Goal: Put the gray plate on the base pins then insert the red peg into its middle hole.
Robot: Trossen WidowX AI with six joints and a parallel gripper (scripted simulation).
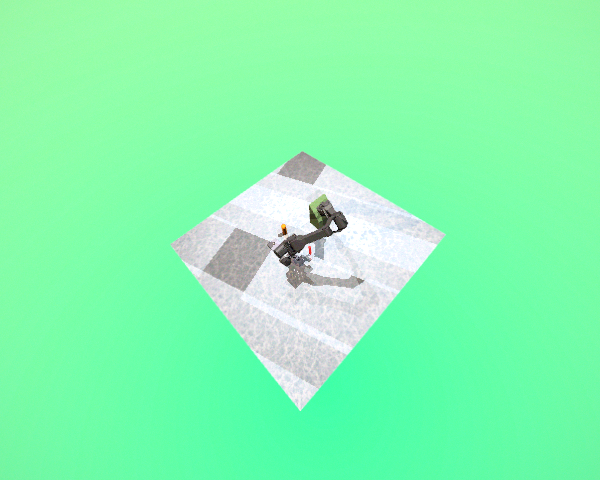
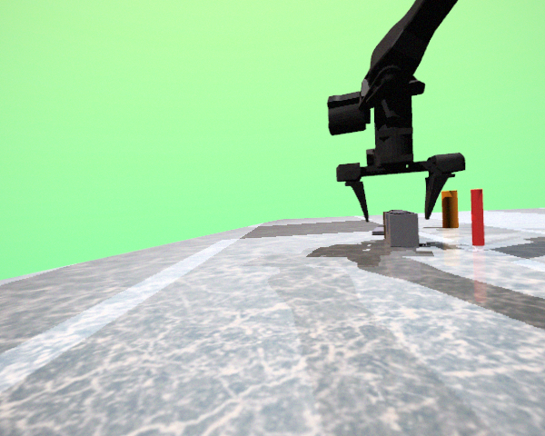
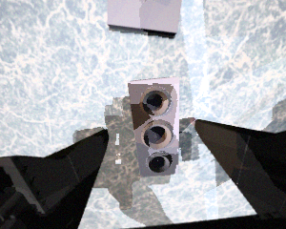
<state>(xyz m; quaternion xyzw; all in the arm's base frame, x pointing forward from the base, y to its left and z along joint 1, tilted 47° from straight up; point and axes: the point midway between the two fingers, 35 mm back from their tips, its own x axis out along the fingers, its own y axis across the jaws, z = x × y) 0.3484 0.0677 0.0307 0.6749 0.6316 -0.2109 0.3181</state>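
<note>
My gripper tip is right at the gray plate. Round my gripper tip: orange cylinder 200 mm to the right, 110 mm behind; then red peg 100 mm behind, 40 mm to the left.
</note>
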